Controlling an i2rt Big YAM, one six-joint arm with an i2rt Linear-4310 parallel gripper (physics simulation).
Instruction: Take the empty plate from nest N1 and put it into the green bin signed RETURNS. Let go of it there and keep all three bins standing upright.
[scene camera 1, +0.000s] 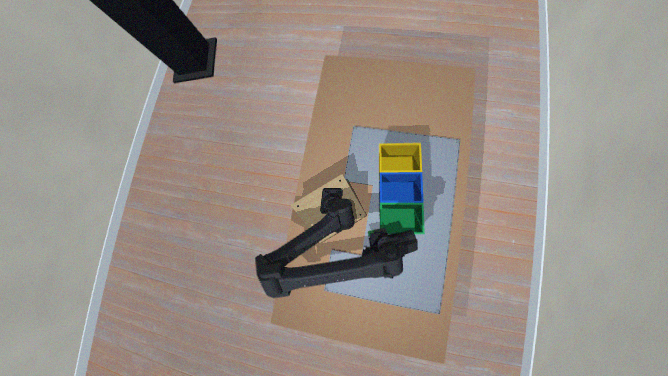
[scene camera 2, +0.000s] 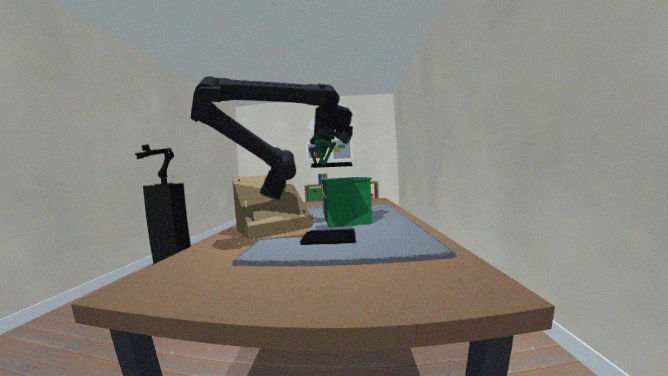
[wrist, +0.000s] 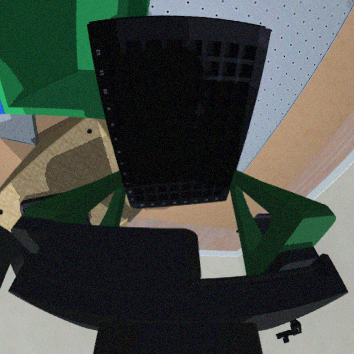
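Where they show: gripper, fingertip midpoint: (scene camera 2: 320, 166) (wrist: 177, 175); arm's base, origin of the base link: (scene camera 1: 330, 200) (scene camera 2: 273, 187).
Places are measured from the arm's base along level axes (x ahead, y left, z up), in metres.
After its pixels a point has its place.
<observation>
My gripper (scene camera 2: 325, 162) {z 0.074, x 0.188, y -0.208 m} (wrist: 177, 175) {z 0.074, x 0.188, y -0.208 m} is shut on the black plate (scene camera 2: 340, 164) {z 0.074, x 0.252, y -0.242 m} (wrist: 175, 115) {z 0.073, x 0.237, y -0.200 m}, its green fingers at the plate's two sides. The plate hangs about level, above the rim height of the green bin (scene camera 1: 402, 218) {z -0.156, x 0.325, y -0.088 m} (scene camera 2: 348, 200) {z -0.059, x 0.293, y -0.156 m} (wrist: 35, 55) {z -0.040, x 0.262, y -0.036 m}. In the wrist view the plate overlaps the right part of this bin. In scene camera 1 the hand is at the bin's near edge and hides the plate. The green, blue (scene camera 1: 401, 190) {z -0.155, x 0.331, y 0.049 m} and yellow (scene camera 1: 401, 157) {z -0.155, x 0.346, y 0.217 m} bins stand upright in a row. A low black nest (scene camera 2: 328, 237) {z -0.146, x 0.188, y -0.321 m} lies on the mat. No sign is readable.
A sloped wooden block (scene camera 1: 309, 204) {z 0.025, x -0.091, y -0.017 m} (scene camera 2: 245, 207) {z -0.061, x -0.096, y -0.127 m} (wrist: 75, 145) {z -0.079, x 0.106, y -0.042 m} stands beside the bins, around my arm's base. The bins stand on a grey perforated mat (scene camera 1: 425, 280) {z -0.158, x 0.410, y -0.383 m} (scene camera 2: 400, 247) {z -0.157, x 0.361, y -0.448 m} (wrist: 300, 40) {z -0.157, x 0.339, y -0.437 m}. A black pedestal (scene camera 2: 167, 220) with a small arm stands farther off.
</observation>
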